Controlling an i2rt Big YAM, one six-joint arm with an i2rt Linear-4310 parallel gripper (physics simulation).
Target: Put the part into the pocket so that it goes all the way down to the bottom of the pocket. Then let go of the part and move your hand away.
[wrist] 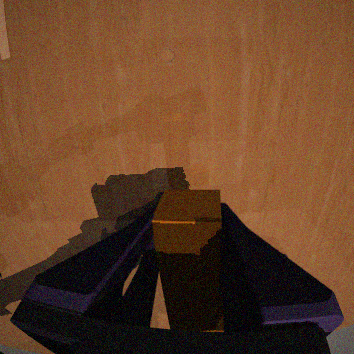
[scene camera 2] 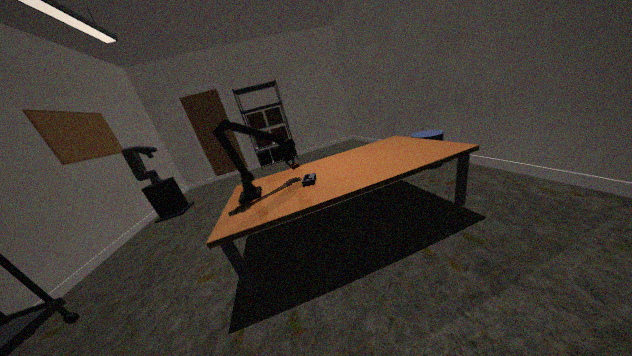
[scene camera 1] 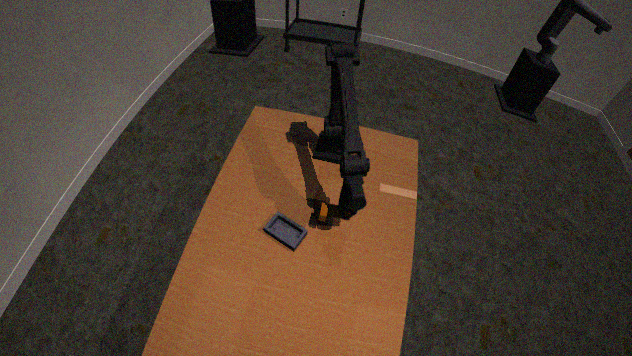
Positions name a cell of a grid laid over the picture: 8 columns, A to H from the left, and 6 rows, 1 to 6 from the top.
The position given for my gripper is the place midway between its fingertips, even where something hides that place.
My gripper (wrist: E4) carries an orange block, which touches nothing else.
